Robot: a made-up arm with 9 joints. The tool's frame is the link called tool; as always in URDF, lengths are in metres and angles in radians. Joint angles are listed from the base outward.
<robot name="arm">
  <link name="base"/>
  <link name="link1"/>
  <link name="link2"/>
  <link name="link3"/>
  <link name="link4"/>
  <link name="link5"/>
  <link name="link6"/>
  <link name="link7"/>
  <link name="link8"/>
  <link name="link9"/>
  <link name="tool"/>
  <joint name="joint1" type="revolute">
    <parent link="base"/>
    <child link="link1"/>
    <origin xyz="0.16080 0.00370 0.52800" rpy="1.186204 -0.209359 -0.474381"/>
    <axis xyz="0 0 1"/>
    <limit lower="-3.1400" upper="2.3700"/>
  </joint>
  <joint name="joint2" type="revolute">
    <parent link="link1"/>
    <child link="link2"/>
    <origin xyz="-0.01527 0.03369 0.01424" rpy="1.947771 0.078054 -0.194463"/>
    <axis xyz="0 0 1"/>
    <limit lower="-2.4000" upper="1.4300"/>
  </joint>
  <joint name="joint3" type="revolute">
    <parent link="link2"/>
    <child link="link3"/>
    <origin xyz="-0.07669 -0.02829 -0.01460" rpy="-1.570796 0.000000 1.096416"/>
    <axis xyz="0 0 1"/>
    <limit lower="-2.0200" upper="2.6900"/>
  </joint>
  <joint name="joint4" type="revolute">
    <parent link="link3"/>
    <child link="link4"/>
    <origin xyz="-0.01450 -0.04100 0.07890" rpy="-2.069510 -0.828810 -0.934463"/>
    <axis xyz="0 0 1"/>
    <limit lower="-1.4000" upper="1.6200"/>
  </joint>
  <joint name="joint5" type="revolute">
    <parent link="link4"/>
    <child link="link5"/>
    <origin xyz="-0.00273 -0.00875 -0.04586" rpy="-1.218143 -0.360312 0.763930"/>
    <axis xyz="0 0 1"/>
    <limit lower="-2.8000" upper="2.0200"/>
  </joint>
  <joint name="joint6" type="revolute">
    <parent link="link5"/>
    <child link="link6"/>
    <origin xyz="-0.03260 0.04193 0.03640" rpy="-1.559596 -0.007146 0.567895"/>
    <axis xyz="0 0 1"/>
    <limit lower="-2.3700" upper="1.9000"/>
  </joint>
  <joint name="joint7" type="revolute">
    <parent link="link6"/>
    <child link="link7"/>
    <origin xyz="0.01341 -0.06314 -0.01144" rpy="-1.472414 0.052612 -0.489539"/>
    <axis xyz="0 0 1"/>
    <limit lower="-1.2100" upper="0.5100"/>
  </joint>
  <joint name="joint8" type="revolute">
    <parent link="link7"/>
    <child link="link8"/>
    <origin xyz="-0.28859 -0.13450 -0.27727" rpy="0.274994 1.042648 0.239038"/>
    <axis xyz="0 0 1"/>
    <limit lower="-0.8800" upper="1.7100"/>
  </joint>
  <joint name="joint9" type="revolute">
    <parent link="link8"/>
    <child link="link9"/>
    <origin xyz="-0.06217 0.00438 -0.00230" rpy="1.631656 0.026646 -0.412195"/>
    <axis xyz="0 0 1"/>
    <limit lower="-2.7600" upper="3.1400"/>
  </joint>
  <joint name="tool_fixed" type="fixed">
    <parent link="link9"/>
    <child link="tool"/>
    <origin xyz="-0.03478 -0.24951 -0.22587" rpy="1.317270 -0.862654 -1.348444"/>
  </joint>
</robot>
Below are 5 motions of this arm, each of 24 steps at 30 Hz.
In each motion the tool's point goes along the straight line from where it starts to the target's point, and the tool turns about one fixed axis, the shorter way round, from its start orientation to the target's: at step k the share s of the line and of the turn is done. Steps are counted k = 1, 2, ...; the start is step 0. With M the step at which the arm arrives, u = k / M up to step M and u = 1 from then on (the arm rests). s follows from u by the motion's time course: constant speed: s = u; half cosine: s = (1 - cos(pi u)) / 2; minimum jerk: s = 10 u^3 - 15 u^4 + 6 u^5.
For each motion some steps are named. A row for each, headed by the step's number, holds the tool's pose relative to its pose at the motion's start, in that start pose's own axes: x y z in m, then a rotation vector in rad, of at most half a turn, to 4 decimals.
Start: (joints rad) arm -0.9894 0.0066 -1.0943 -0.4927 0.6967 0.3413 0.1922 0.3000 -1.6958
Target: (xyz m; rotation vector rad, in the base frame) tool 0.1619 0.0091 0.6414 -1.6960 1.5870 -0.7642
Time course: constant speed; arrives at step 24
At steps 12, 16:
12: -0.0553 0.0165 0.0882 -0.8307 0.2980 0.3018
16: -0.0737 0.0220 0.1176 -1.1076 0.3974 0.4024

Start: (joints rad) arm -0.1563 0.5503 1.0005 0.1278 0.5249 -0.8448 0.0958 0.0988 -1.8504
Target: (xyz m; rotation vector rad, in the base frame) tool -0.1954 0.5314 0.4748 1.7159 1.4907 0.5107
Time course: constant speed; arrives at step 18
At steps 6, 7, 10, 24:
6: 0.1042 0.0225 -0.0224 -0.0130 0.0391 0.2791
7: 0.1215 0.0262 -0.0261 -0.0151 0.0456 0.3256
10: 0.1736 0.0375 -0.0373 -0.0216 0.0652 0.4651
24: 0.3125 0.0675 -0.0671 -0.0389 0.1173 0.8373

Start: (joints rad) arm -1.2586 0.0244 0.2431 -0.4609 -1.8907 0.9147 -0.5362 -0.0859 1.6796
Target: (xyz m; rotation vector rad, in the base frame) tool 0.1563 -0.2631 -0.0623 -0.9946 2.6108 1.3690
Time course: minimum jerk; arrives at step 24
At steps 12, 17, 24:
12: 0.0778 -0.1491 -0.0080 -0.2732 0.2605 -0.1926
17: 0.1320 -0.2528 -0.0136 -0.4632 0.4417 -0.3266
24: 0.1557 -0.2982 -0.0160 -0.5463 0.5210 -0.3853

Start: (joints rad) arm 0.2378 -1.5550 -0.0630 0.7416 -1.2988 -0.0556 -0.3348 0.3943 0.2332
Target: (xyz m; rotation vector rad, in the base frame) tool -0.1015 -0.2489 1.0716 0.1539 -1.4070 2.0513
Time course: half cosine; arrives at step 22
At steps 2, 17, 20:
2: -0.0058 -0.0014 -0.0043 0.0187 0.0093 -0.0090
17: -0.2500 -0.0586 -0.1853 0.8107 0.4042 -0.3913
20: -0.2790 -0.0654 -0.2068 0.9048 0.4511 -0.4367

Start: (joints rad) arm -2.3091 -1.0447 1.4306 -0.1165 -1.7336 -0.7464 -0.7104 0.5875 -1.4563
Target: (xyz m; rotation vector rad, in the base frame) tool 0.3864 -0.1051 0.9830 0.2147 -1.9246 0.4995
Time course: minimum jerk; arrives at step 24
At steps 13, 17, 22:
13: -0.1901 -0.0694 -0.0399 -0.0132 0.5317 0.0175
17: -0.2790 -0.1019 -0.0585 -0.0194 0.7802 0.0257
22: -0.3274 -0.1196 -0.0687 -0.0228 0.9156 0.0301

